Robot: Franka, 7 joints.
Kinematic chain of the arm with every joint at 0, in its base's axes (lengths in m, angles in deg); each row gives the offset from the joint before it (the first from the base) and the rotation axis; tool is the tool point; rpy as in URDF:
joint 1: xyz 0 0 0.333 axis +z
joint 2: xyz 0 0 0 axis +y
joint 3: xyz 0 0 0.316 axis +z
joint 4: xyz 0.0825 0 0 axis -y
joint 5: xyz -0.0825 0 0.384 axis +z
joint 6: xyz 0 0 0 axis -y
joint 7: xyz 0.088 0 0 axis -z
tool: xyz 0 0 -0.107 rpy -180 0 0
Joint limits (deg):
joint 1: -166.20..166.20
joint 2: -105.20..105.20
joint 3: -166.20..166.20
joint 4: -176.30..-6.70
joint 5: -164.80..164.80
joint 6: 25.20..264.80
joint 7: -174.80..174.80
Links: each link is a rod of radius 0.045 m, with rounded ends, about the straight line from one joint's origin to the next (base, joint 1, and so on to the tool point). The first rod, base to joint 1, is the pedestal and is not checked.
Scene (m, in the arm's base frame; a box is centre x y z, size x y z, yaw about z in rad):
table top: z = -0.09
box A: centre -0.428 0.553 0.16 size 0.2 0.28 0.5 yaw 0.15
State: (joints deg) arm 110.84 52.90 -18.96 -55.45 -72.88 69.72 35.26
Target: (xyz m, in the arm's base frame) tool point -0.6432 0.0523 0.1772
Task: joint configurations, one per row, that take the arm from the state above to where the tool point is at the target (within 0.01 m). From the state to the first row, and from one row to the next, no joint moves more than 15 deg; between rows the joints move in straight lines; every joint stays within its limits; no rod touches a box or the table.
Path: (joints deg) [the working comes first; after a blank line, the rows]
Joints at the target: 166.20 54.98 25.05 -76.46 -60.78 67.20 35.26
Straight joint move there: touches box A.

1: 107.70 44.81 -13.35 -48.49 -59.66 64.99 38.15
2: 104.57 36.72 -7.74 -41.52 -46.44 60.27 41.05
3: 101.43 28.64 -2.13 -34.56 -33.22 55.54 43.94
4: 98.29 20.55 3.47 -27.59 -20.00 50.81 46.84
5: 95.15 12.46 9.08 -20.63 -6.77 46.09 49.73
6: 92.02 4.37 14.69 -13.66 6.45 41.36 52.63
7: 88.88 -3.71 20.30 -6.70 19.67 36.63 55.52
8: 101.76 6.07 21.09 -18.33 6.26 41.73 52.14
9: 114.65 15.85 21.88 -29.95 -7.15 46.82 48.77
10: 127.54 25.64 22.68 -41.58 -20.56 51.91 45.39
11: 140.43 35.42 23.47 -53.21 -33.97 57.01 42.01
12: 153.31 45.20 24.26 -64.83 -47.37 62.10 38.64
13: 166.20 54.98 25.05 -76.46 -60.78 67.20 35.26

